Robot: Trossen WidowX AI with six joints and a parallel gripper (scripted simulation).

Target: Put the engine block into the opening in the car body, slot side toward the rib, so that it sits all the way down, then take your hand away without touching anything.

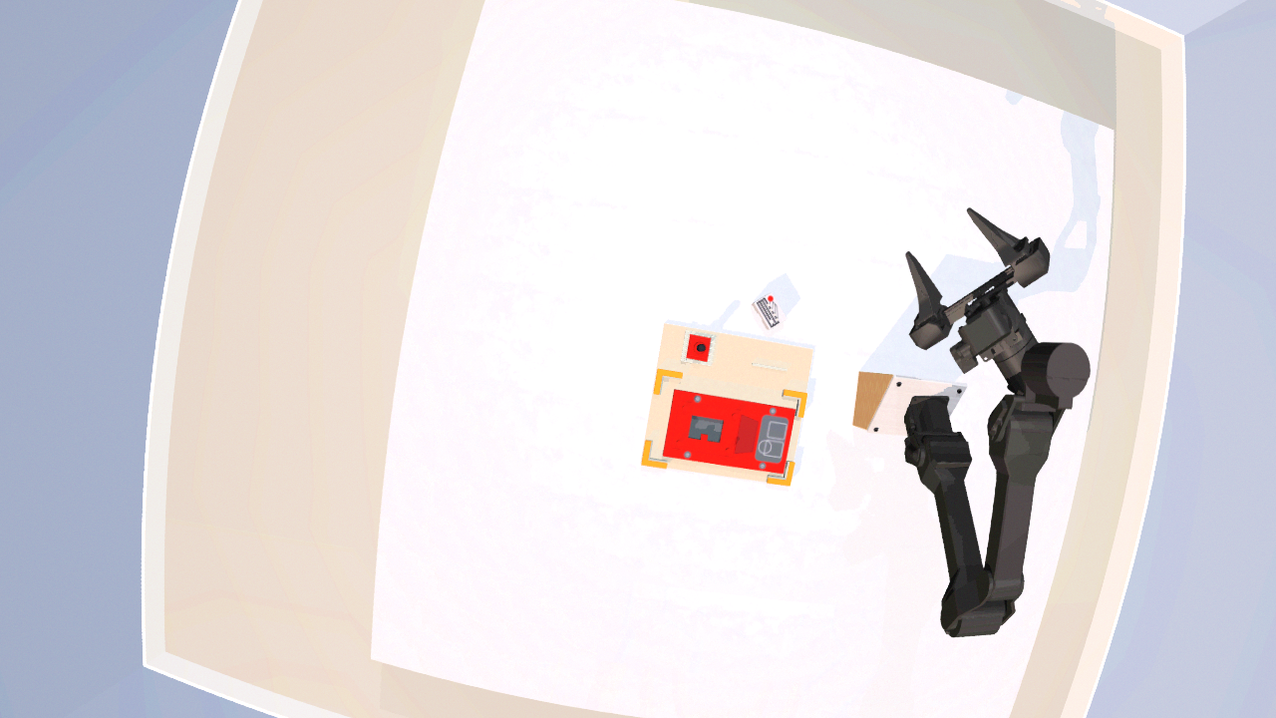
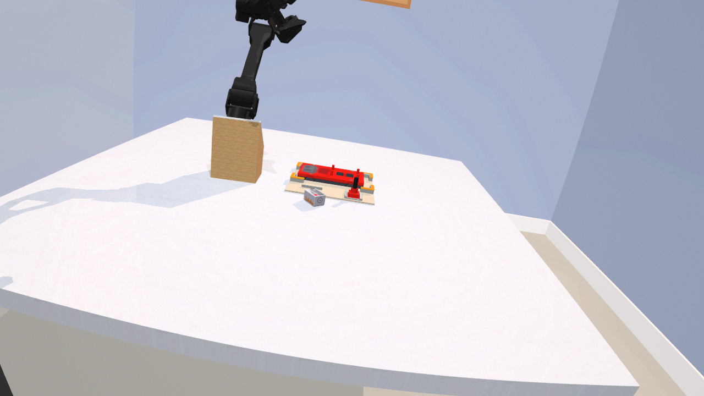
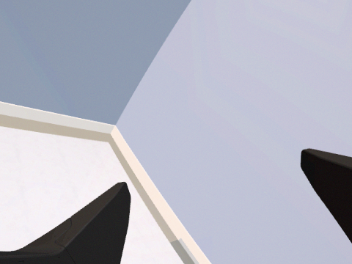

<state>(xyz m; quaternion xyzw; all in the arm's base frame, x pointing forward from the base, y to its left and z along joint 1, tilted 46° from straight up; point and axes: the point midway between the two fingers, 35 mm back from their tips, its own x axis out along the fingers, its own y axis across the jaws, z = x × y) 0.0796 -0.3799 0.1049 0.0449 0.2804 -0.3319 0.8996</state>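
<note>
Now: the grey engine block 11 cm ahead of my gripper tip, 7 cm to the left of it and 46 cm below it. Also, from my gripper tip: tan board: 18 cm ahead, 23 cm to the left, 46 cm below.
</note>
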